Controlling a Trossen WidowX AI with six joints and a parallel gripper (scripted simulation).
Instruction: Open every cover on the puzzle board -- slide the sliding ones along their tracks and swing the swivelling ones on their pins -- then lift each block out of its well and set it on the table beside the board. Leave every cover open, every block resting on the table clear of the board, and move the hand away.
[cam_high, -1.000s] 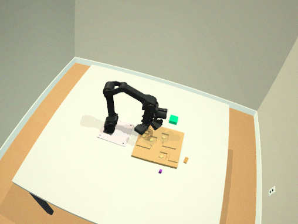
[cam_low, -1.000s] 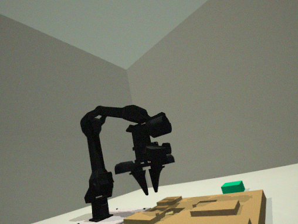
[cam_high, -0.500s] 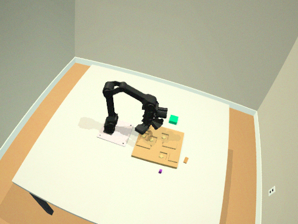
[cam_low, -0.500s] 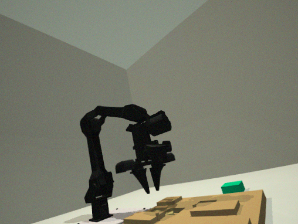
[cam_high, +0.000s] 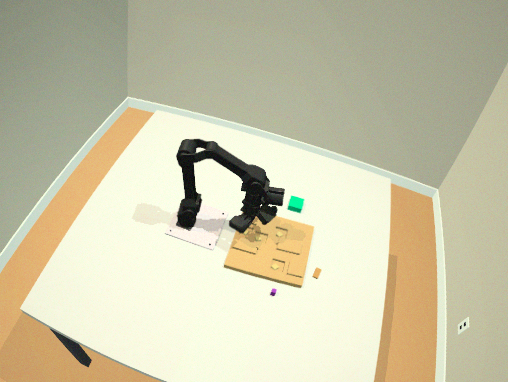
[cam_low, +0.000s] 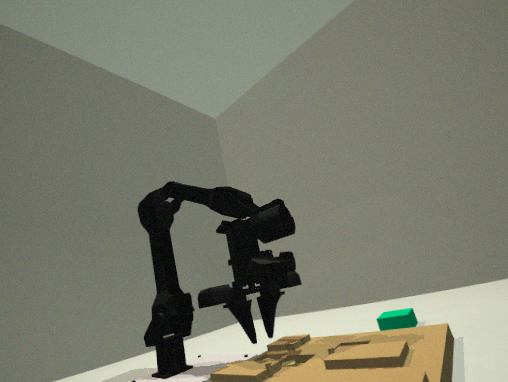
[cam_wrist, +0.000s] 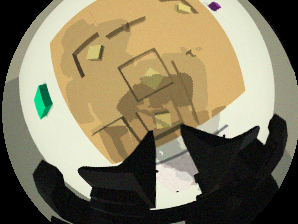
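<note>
The green block is 230 mm to the left of my gripper tip, 150 mm ahead of it and 40 mm below it. Round my gripper tip: purple block (220 mm to the right, 180 mm ahead, 40 mm below); orange block (310 mm ahead, 70 mm to the right, 50 mm below).
</note>
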